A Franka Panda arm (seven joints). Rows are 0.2 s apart.
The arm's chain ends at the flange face. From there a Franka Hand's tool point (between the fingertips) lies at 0.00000 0.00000 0.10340 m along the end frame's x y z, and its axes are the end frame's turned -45 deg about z.
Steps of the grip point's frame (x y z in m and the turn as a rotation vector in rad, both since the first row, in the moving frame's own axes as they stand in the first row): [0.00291 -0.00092 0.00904 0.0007 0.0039 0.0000]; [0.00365 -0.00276 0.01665 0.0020 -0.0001 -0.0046]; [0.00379 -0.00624 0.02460 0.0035 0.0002 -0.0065]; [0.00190 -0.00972 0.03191 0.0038 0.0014 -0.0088]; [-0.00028 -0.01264 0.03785 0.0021 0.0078 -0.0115]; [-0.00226 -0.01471 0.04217 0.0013 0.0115 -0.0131]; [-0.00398 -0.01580 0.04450 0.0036 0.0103 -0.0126]
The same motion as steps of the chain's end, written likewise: [0.00117 -0.00237 0.00904 0.0033 0.0023 0.0000]; [0.00078 -0.00439 0.01665 0.0013 -0.0015 -0.0046]; [-0.00149 -0.00682 0.02460 0.0026 -0.0023 -0.0065]; [-0.00535 -0.00784 0.03191 0.0037 -0.0017 -0.0088]; [-0.00955 -0.00801 0.03785 0.0070 0.0040 -0.0115]; [-0.01274 -0.00786 0.04218 0.0091 0.0072 -0.0131]; [-0.01447 -0.00734 0.04451 0.0098 0.0047 -0.0126]
